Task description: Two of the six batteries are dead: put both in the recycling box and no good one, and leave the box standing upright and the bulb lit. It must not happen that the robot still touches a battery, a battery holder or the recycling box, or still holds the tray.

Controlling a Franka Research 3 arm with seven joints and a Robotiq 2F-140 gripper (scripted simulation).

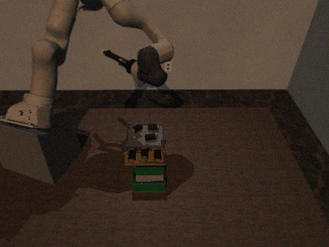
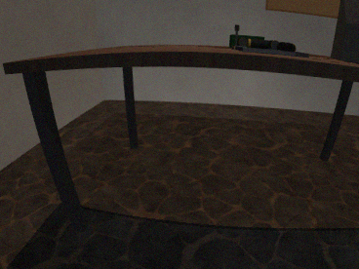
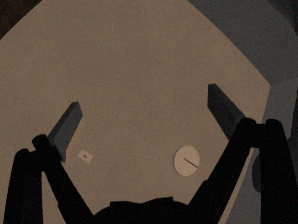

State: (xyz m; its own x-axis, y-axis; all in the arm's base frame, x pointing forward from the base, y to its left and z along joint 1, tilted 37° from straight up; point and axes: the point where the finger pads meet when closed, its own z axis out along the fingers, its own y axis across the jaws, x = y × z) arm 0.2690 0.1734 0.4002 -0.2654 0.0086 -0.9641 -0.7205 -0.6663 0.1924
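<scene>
Right now the yellow bulb is 27 cm ahead of my hand, 35 cm to the right of it and 29 cm below it. Also, from my hand: grey tray: 18 cm ahead, 21 cm to the right, 36 cm below; green recycling box: 20 cm ahead, 54 cm to the right, 35 cm below.
</scene>
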